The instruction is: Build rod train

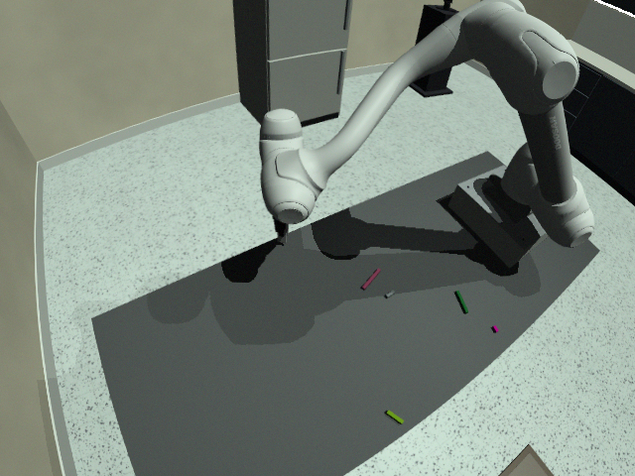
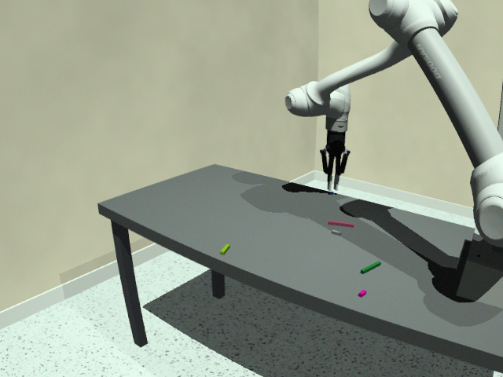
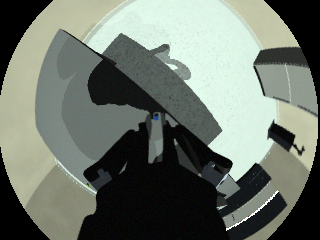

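The blue rod is 50 mm below my hand. Round my hand: pink rod 180 mm behind, 250 mm to the left, 50 mm below; grey rod 200 mm behind, 320 mm to the left, 50 mm below; green rod 400 mm behind, 460 mm to the left, 50 mm below.
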